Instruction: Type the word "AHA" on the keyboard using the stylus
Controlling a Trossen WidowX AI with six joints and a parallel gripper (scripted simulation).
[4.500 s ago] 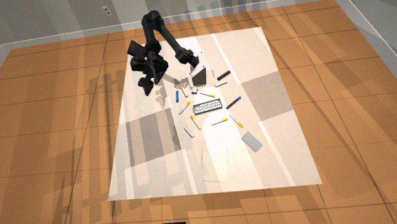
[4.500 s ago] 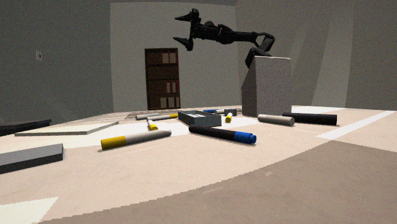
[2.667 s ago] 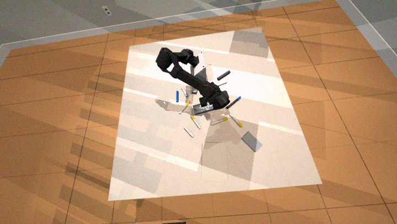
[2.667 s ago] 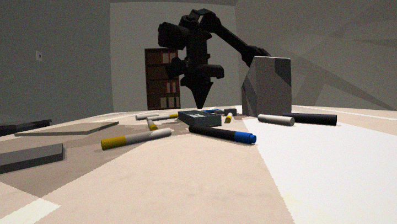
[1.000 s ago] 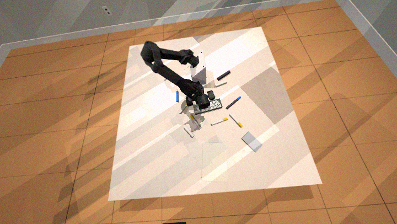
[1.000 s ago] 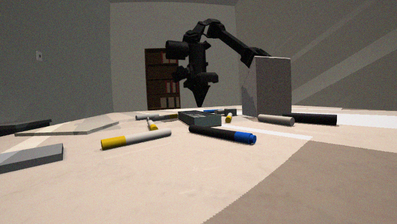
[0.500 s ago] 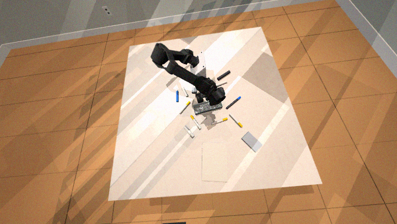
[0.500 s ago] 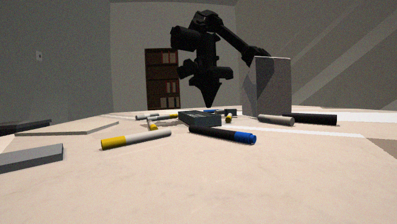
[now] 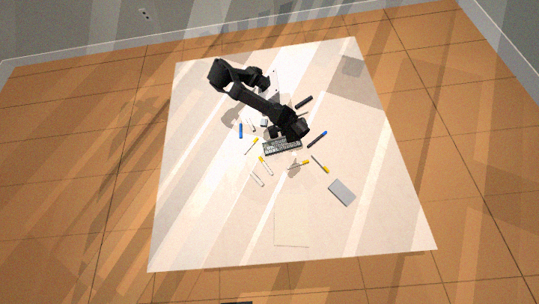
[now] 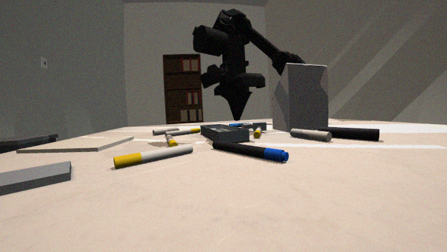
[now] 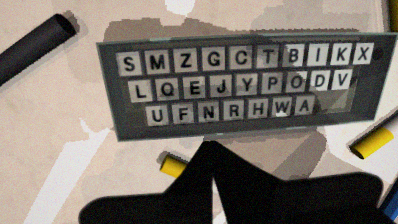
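Right now my gripper tip is 120 mm past the stylus, 250 mm to the left of it and 40 mm above it. From my gripper tip the other things lie so: flat grey slab 330 mm ahead, 210 mm to the left, 40 mm below; then flat white pad 410 mm ahead, 50 mm to the right, 40 mm below.
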